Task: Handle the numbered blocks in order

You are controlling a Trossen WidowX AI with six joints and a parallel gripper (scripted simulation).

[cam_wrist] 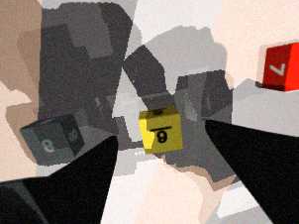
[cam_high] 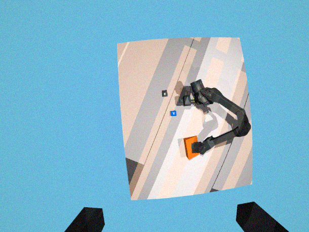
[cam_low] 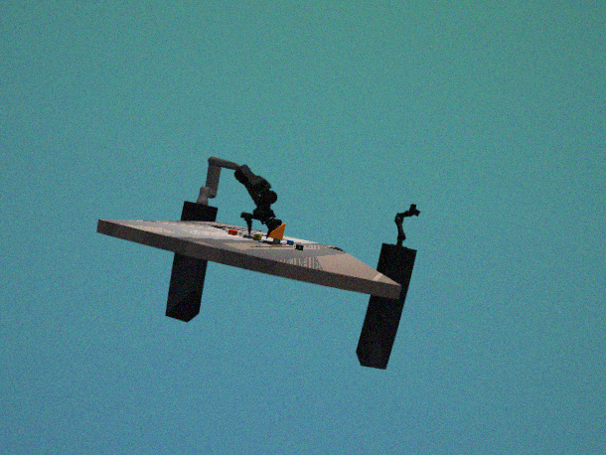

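Now: gripper tip right at the yellow block. Round my gripper tip: dark block 20 cm to the left, 5 cm ahead; blue block 15 cm to the left, 7 cm behind; red block 11 cm to the right, 4 cm ahead.
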